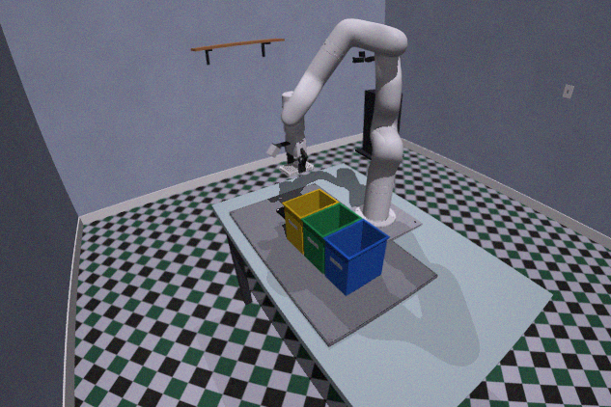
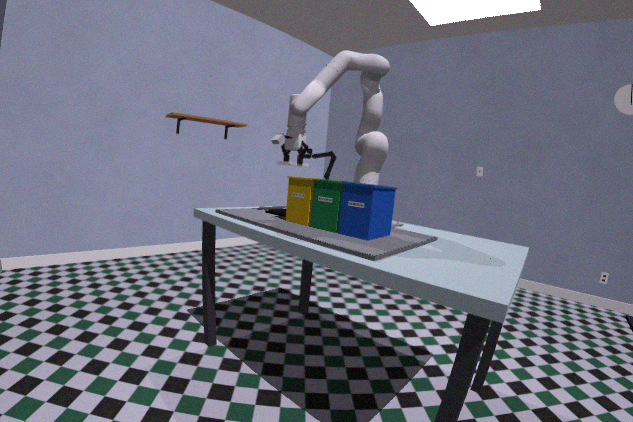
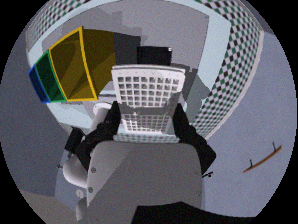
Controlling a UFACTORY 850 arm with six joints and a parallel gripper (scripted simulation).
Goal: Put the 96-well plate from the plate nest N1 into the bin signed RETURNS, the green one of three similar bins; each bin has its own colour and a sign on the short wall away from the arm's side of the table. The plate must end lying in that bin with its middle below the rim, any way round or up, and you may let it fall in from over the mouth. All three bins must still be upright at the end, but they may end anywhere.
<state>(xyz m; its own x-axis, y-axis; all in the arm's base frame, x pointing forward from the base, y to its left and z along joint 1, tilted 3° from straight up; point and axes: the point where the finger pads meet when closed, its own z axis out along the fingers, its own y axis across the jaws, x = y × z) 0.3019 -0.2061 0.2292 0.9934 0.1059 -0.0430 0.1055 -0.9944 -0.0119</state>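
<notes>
My gripper is now 330 mm to the right of the green bin, 160 mm above it and 20 mm short of it. Round my hand: white 96-well plate 10 mm below; then yellow bin 190 mm to the left, 160 mm below, 40 mm ahead; then dark plate nest 240 mm below, 20 mm to the right.
</notes>
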